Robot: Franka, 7 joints.
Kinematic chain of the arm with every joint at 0, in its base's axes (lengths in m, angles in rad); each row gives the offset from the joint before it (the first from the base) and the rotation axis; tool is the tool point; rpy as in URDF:
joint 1: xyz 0 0 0.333 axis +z
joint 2: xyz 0 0 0 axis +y
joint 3: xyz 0 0 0.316 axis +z
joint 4: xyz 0.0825 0 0 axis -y
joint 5: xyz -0.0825 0 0.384 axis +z
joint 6: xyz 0 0 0 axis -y
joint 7: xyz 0.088 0 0 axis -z
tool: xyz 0 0 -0.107 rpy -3.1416 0 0
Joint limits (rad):
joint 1: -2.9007..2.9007
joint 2: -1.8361..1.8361
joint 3: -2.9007..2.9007
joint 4: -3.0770..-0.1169
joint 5: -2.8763..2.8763
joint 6: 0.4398..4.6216
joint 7: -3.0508..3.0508
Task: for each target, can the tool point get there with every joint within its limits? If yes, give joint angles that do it. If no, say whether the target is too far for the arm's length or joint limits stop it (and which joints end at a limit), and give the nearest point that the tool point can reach.
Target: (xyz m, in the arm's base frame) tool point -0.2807 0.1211 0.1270
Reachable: yes | joints 1.3870 -1.1439 2.1173 -2.8061 1.2644 2.5951 -1.7155
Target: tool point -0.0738 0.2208 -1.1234
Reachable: no: too far | nearest point -0.0832 0.2490 -0.3604 | short by 0.764 m
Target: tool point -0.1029 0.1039 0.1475
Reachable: yes | joints 1.1896 -1.1100 2.3988 -2.8316 -0.0345 1.4906 0.9762
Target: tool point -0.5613 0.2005 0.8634
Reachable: yes | joints 2.0710 0.6760 1.3403 -0.7359 -2.2204 3.2082 0.9950
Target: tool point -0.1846 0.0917 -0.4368
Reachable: no: joint limits stop it (at a limit: joint 2) | nearest point -0.1937 0.0962 -0.3565 | short by 0.081 m
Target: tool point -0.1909 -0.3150 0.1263
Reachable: yes | joints -0.9422 0.7239 -0.7682 -2.5317 -1.2050 1.8356 -0.0640
